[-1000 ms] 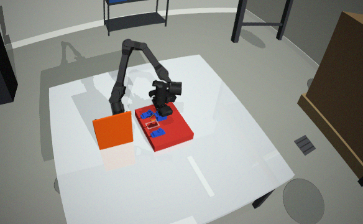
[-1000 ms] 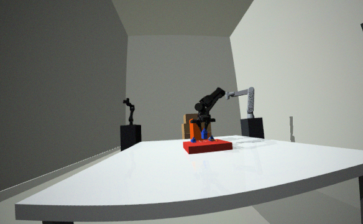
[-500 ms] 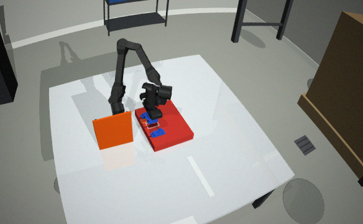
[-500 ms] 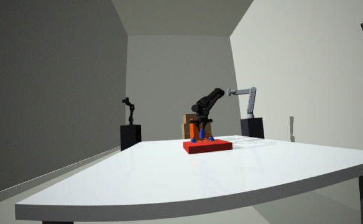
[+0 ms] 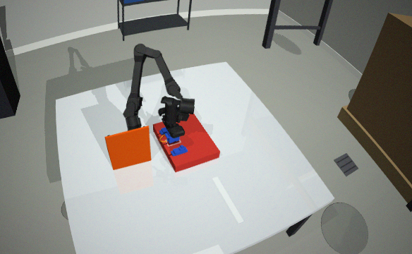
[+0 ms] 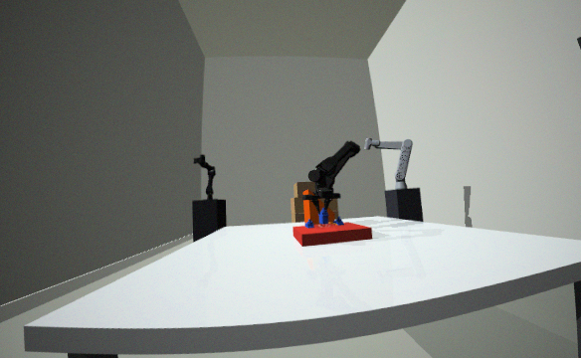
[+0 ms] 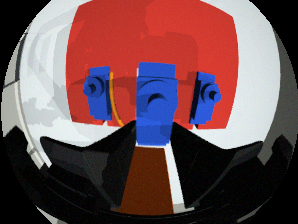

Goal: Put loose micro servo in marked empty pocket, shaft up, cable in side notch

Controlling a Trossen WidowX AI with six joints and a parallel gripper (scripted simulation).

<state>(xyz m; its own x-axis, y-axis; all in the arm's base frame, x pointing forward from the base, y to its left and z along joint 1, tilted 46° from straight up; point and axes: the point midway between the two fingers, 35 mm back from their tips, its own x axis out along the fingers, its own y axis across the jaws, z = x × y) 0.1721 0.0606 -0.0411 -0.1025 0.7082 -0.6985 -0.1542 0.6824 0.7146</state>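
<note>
My gripper tip is now 12 cm short of the red deck, 8 cm above it and 2 cm to the right of it.
</note>
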